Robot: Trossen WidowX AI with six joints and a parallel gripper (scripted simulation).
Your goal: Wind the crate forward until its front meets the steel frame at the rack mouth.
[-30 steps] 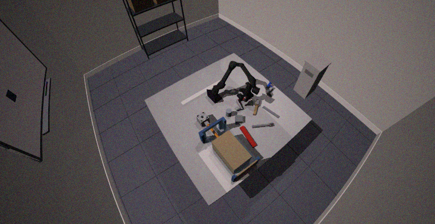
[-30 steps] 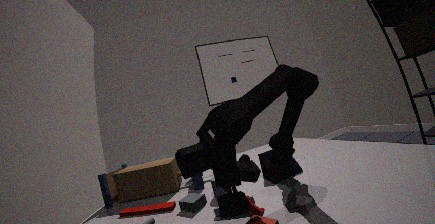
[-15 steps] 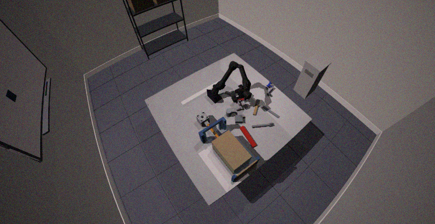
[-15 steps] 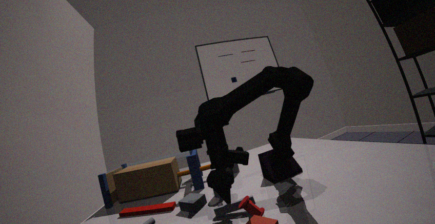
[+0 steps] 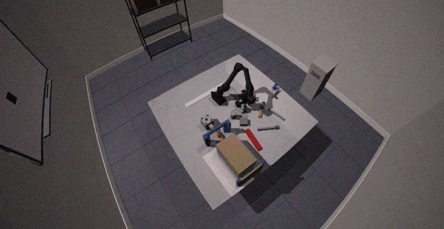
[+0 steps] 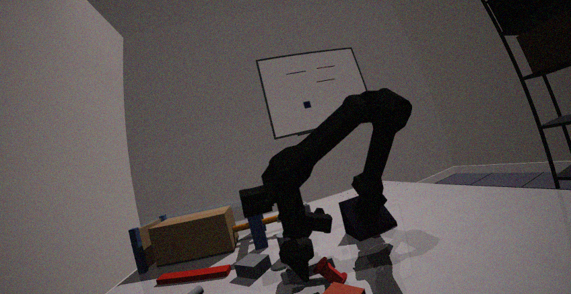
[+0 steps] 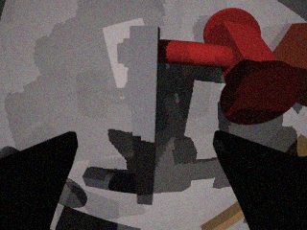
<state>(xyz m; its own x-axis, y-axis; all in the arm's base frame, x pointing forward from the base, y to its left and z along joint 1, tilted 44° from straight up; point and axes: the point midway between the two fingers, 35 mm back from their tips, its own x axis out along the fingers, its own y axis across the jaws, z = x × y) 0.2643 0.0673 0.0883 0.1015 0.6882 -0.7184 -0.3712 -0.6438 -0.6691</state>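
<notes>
The winch handle with red knob lies 1 cm to the left of my gripper tip and 1 cm behind it. Round my gripper tip: grey block 13 cm to the right, 11 cm ahead, 1 cm below; then grey bar 29 cm ahead, 17 cm to the left, 2 cm below; then wooden-handled tool 14 cm ahead, 11 cm to the left.
</notes>
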